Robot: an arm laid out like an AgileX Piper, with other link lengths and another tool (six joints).
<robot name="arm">
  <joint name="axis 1" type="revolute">
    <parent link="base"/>
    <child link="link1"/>
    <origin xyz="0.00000 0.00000 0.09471"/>
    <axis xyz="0 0 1"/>
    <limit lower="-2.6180" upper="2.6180"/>
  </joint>
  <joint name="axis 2" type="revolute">
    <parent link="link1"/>
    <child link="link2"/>
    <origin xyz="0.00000 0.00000 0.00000" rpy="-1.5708 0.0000 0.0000"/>
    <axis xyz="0 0 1"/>
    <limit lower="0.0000" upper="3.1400"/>
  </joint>
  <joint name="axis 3" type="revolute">
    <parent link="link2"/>
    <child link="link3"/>
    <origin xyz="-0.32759 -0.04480 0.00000"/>
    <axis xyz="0 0 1"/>
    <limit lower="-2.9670" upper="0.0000"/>
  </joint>
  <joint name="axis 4" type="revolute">
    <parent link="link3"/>
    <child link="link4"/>
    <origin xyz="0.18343 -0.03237 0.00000" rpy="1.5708 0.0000 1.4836"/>
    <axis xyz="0 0 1"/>
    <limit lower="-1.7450" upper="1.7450"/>
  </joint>
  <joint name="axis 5" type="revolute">
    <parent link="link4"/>
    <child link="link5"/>
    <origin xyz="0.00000 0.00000 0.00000" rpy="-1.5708 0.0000 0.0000"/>
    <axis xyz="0 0 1"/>
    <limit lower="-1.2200" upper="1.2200"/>
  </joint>
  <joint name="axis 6" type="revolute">
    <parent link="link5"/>
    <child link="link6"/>
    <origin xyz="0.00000 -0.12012 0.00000" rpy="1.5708 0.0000 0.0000"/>
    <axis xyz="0 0 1"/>
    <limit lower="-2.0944" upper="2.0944"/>
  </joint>
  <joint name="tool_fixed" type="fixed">
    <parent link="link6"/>
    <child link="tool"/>
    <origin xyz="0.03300 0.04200 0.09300" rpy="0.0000 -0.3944 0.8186"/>
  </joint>
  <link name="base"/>
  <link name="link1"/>
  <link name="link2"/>
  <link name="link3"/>
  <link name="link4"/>
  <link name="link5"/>
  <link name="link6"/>
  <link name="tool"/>
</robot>
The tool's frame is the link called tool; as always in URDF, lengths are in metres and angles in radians.
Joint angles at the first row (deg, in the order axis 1, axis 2, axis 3, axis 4, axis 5, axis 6):
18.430, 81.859, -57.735, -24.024, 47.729, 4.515
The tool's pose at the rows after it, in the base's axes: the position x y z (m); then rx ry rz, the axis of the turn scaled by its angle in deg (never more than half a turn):
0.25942, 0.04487, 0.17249, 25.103, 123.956, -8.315
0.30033, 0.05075, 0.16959, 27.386, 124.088, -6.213
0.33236, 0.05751, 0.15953, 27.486, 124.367, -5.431
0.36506, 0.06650, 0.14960, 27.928, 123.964, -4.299
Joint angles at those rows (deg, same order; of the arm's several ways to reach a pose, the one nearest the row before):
15.317, 85.556, -62.236, -21.809, 46.404, 2.177
12.322, 92.320, -69.559, -17.810, 45.410, -1.391
11.718, 98.228, -74.770, -16.701, 44.446, -2.462
11.588, 103.945, -80.500, -15.830, 43.657, -2.734

